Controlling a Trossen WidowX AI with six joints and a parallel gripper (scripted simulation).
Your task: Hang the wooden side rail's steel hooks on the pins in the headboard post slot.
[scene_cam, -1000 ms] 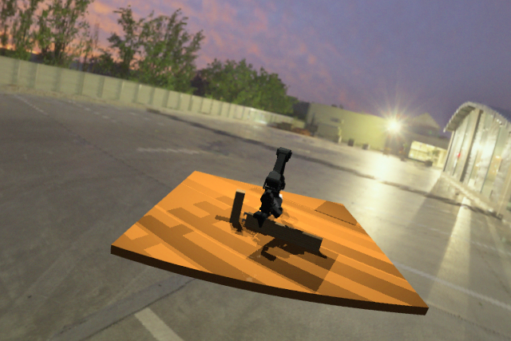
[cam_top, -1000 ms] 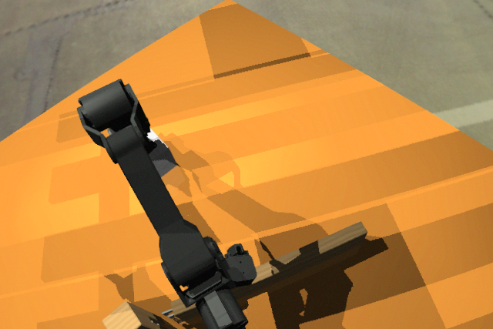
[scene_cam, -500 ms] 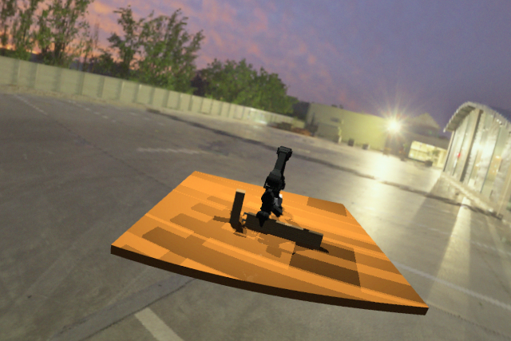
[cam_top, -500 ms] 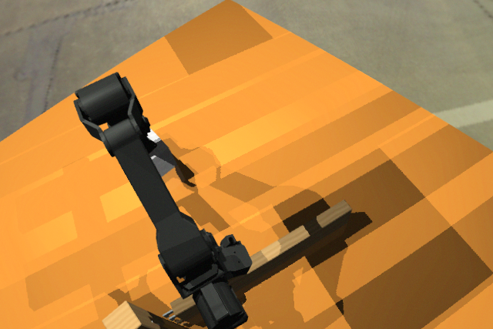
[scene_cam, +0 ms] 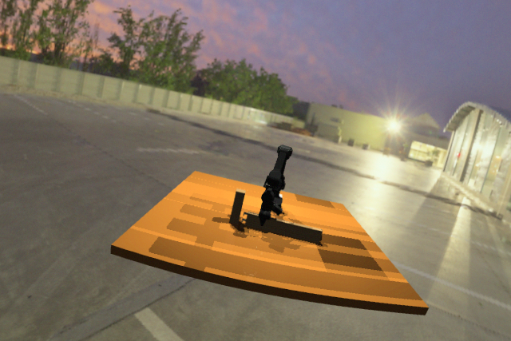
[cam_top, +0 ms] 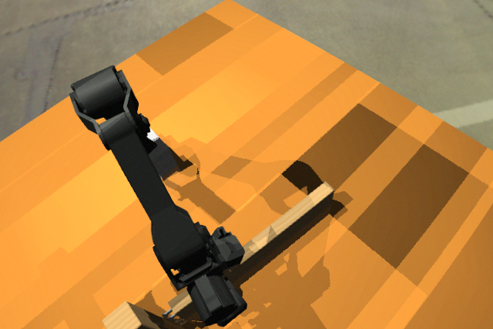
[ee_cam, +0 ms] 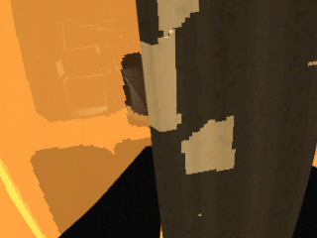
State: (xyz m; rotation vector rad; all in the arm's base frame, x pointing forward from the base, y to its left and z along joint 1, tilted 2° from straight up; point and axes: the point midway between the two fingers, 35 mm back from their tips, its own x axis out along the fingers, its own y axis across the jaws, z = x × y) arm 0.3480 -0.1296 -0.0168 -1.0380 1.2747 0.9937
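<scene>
Right now the headboard post is 3 cm behind my gripper tip, 14 cm to the right of it and 6 cm above it.
</scene>
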